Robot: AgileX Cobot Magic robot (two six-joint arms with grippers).
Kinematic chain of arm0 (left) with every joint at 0, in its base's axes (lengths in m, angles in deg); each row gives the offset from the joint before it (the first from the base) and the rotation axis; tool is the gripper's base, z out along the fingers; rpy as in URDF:
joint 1: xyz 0 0 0.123 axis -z
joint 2: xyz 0 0 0 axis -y
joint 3: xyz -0.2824 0 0.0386 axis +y
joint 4: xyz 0.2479 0 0.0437 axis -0.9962 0 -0.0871
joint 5: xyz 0 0 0 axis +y
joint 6: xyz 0.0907 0 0.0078 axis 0.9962 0 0.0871
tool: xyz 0 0 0 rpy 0 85 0
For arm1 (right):
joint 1: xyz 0 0 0.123 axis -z
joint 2: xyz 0 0 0 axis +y
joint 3: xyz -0.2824 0 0.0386 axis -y
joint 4: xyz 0.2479 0 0.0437 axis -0.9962 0 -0.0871
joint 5: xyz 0 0 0 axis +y
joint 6: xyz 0.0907 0 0.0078 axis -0.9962 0 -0.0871
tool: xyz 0 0 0 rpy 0 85 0
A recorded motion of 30 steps. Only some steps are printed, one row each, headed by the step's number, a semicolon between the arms.
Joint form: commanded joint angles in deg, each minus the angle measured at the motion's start. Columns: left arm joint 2, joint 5, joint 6, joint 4, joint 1, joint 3; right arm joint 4, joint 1, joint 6, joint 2, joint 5, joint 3.
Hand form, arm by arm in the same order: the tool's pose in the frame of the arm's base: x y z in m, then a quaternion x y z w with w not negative. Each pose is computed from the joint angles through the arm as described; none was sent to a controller.
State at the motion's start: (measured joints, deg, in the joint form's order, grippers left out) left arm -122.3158 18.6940 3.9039 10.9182 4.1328 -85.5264; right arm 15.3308 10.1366 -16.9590 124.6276 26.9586 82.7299
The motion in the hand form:
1: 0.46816 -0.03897 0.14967 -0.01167 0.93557 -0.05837 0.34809; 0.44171 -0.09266 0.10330 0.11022 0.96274 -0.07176 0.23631
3: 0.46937 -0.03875 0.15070 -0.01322 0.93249 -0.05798 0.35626; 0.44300 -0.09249 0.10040 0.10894 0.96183 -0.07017 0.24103
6: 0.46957 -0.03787 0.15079 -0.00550 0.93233 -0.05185 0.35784; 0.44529 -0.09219 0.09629 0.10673 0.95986 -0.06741 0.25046
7: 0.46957 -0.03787 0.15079 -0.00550 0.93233 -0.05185 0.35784; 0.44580 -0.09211 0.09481 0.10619 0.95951 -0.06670 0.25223
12: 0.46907 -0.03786 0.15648 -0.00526 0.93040 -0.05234 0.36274; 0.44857 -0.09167 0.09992 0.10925 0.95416 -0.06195 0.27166
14: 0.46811 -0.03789 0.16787 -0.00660 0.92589 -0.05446 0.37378; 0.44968 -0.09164 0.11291 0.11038 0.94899 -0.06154 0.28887
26: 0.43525 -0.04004 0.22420 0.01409 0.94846 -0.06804 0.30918; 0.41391 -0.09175 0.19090 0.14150 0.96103 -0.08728 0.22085
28: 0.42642 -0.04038 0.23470 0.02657 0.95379 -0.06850 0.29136; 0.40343 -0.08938 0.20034 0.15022 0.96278 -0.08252 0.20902
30: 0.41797 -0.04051 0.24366 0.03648 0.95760 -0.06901 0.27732; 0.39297 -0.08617 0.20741 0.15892 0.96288 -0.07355 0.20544
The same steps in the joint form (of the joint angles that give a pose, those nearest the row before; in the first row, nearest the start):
1: -1.20 -2.86 0.23 0.38 0.03 0.22; 0.12 0.48 1.80 2.41 -3.50 0.01
3: -1.20 -3.87 0.14 0.38 0.03 0.22; 0.12 0.48 1.80 2.87 -4.52 0.00
6: -1.20 -4.02 0.13 -0.78 -0.02 0.22; 0.12 0.48 1.80 3.55 -6.34 0.00
7: -1.20 -4.02 0.13 -0.78 -0.02 0.22; 0.12 0.48 1.80 3.78 -6.78 0.00
12: -0.50 -3.92 0.13 -0.78 -0.02 0.22; -0.31 0.48 1.56 3.31 -8.63 0.00
14: 0.89 -3.91 0.13 -0.54 -0.02 0.22; -0.40 0.48 1.45 1.73 -9.11 0.01
26: 10.17 13.32 0.70 -0.54 -0.02 0.22; -0.97 0.48 1.45 -10.55 11.01 -0.42
28: 12.04 17.42 1.70 -0.54 -0.02 0.22; -2.11 0.48 1.57 -12.96 13.48 -1.76
30: 13.79 20.68 2.48 -0.54 -0.02 0.46; -3.54 0.48 1.57 -15.43 14.33 -3.79

